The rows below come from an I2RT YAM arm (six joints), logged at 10 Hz.
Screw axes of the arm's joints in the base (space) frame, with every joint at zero. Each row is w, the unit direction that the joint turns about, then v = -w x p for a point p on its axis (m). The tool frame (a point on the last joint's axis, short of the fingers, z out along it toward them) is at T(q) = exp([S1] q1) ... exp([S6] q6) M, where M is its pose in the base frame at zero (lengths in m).
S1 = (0, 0, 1, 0, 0, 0)
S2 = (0, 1, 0, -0.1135, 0, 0.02)
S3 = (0, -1, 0, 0.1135, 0, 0.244)
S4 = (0, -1, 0, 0.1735, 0, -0.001)
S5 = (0, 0, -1, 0, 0.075, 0)
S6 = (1, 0, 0, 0, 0.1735, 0)
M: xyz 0.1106 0 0.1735 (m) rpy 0 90 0 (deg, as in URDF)
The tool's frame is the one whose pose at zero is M.
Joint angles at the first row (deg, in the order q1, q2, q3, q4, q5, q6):
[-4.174, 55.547, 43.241, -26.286, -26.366, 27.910]
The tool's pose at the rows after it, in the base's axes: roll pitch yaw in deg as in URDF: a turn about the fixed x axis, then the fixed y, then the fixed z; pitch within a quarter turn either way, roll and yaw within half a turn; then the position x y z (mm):
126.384, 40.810, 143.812, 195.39, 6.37, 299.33
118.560, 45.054, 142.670, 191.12, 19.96, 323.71
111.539, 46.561, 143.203, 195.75, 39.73, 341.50
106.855, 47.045, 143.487, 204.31, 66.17, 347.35
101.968, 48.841, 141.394, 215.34, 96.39, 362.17
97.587, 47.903, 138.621, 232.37, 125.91, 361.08
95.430, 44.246, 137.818, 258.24, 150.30, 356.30
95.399, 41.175, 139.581, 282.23, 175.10, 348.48
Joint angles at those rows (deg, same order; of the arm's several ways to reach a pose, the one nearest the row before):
[-2.946, 50.983, 44.999, -24.407, -27.439, 27.872]
[0.846, 49.142, 47.063, -20.583, -28.771, 29.877]
[6.406, 50.565, 49.304, -15.634, -29.705, 32.815]
[13.669, 53.460, 50.010, -9.331, -26.734, 35.876]
[20.997, 58.105, 53.518, -3.826, -21.120, 37.486]
[26.236, 64.176, 54.948, 3.927, -16.673, 40.321]
[28.361, 71.992, 58.085, 9.871, -15.625, 44.536]
[30.140, 79.602, 62.042, 13.339, -15.840, 47.544]

